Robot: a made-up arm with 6 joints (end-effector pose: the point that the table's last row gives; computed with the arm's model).
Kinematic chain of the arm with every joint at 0, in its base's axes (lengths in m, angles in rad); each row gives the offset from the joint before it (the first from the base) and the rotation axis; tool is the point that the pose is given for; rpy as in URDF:
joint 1: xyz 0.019 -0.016 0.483 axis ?
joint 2: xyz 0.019 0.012 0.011 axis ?
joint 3: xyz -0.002 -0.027 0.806 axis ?
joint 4: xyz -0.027 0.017 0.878 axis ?
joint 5: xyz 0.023 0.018 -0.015 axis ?
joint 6: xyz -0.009 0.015 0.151 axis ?
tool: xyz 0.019 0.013 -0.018 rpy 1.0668 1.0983 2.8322
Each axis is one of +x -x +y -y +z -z.
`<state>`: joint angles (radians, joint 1 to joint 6).
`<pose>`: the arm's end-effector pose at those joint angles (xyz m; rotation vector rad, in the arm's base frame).
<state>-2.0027 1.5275 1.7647 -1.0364 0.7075 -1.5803</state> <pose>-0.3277 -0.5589 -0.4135 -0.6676 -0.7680 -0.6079</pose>
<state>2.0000 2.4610 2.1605 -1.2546 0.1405 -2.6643</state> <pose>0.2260 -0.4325 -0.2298 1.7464 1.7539 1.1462</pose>
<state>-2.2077 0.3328 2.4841 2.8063 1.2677 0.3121</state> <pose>-0.4206 -0.6162 0.4651 -1.9020 -1.0194 1.2774</pose>
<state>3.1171 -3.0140 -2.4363 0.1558 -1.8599 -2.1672</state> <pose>-0.4164 -0.0014 0.3392 0.3174 -0.8119 -2.6730</pose>
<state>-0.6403 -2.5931 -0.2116 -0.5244 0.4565 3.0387</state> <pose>-0.5934 0.4319 -1.1236 1.3755 -1.3248 0.5968</pose>
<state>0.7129 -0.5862 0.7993 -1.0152 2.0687 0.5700</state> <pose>-0.0509 -0.1931 1.9261 -1.5331 -0.9442 -2.3320</pose>
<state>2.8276 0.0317 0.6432 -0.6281 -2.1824 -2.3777</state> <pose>-0.4373 0.0730 1.9575 0.5143 0.1153 2.6756</pose>
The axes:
joint 1: +z
joint 2: +y
joint 3: +y
joint 4: +z
joint 5: +y
joint 6: +z

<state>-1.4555 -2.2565 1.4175 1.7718 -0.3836 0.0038</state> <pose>-0.1647 1.3580 0.5926 -2.0182 1.6263 1.3089</pose>
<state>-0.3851 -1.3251 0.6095 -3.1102 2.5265 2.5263</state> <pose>-1.2777 0.4715 1.1718 -1.5260 -1.1848 -0.7853</pose>
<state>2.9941 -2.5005 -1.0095 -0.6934 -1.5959 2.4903</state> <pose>0.0840 -0.1248 -0.8932 -0.8473 0.0134 1.1643</pose>
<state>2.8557 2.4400 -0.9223 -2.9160 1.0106 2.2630</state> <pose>-1.3950 0.4653 0.0647 1.6478 -0.3275 -1.2825</pose>
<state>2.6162 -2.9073 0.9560 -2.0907 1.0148 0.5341</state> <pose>0.9682 -0.4009 -0.6814 -1.0777 0.8479 -1.9908</pose>
